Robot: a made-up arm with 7 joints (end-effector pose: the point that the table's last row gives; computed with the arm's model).
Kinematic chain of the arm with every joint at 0, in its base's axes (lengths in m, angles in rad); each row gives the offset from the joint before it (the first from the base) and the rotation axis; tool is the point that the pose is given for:
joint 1: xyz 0 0 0.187 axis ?
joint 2: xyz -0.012 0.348 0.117 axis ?
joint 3: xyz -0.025 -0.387 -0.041 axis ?
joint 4: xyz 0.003 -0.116 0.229 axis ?
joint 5: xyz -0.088 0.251 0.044 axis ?
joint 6: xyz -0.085 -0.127 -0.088 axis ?
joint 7: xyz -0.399 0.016 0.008 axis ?
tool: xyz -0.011 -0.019 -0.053
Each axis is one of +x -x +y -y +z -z.
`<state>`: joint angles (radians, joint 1 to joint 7).
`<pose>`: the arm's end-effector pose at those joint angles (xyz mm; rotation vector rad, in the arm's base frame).
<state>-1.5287 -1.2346 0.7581 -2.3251 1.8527 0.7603 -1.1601</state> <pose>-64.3 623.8 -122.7 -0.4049 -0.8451 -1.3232</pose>
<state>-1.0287 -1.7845 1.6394 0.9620 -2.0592 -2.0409 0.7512</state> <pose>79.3 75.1 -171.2 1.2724 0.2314 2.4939</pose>
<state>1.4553 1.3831 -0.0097 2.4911 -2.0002 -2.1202 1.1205</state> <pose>378.8 220.2 219.7 0.5091 -1.4606 -1.9043</pose>
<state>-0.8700 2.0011 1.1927 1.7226 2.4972 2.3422 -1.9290</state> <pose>-535.9 16.8 416.1 0.9247 -0.1228 0.0169</pose>
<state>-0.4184 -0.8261 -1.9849 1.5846 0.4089 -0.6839 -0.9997</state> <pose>-150.7 -247.7 65.8 -2.0927 -1.2655 -1.5226</pose>
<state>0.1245 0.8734 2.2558 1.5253 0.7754 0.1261 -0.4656</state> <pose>275.8 -304.6 78.9 -0.6745 -2.2521 -1.2697</pose>
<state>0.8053 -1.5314 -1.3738 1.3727 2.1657 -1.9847 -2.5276</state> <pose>203.7 -46.5 251.4 -0.7038 -1.7261 -1.3913</pose>
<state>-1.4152 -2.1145 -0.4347 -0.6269 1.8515 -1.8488 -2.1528</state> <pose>216.9 94.2 270.6 0.3632 0.2544 2.3838</pose>
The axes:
joint 1: -z
joint 2: -y
joint 3: -z
joint 4: -y
joint 5: +x
joint 6: -y
joint 7: -x

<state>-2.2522 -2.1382 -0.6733 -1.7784 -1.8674 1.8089 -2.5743</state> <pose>97.9 67.0 -159.2 0.5155 -1.3383 2.3668</pose>
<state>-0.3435 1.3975 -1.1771 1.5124 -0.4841 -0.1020 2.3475</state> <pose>380.4 -42.2 139.2 -0.0669 -1.9493 -2.0035</pose>
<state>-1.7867 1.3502 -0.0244 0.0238 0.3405 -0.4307 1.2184</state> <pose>183.4 -346.3 -192.6 0.1897 -1.4177 1.2000</pose>
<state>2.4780 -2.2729 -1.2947 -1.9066 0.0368 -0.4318 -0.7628</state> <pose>-261.5 -499.0 -146.6 1.9097 1.3377 1.6411</pose>
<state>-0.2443 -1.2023 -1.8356 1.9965 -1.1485 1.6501 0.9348</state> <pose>137.6 163.4 22.3 -0.0586 -1.2828 -1.4503</pose>
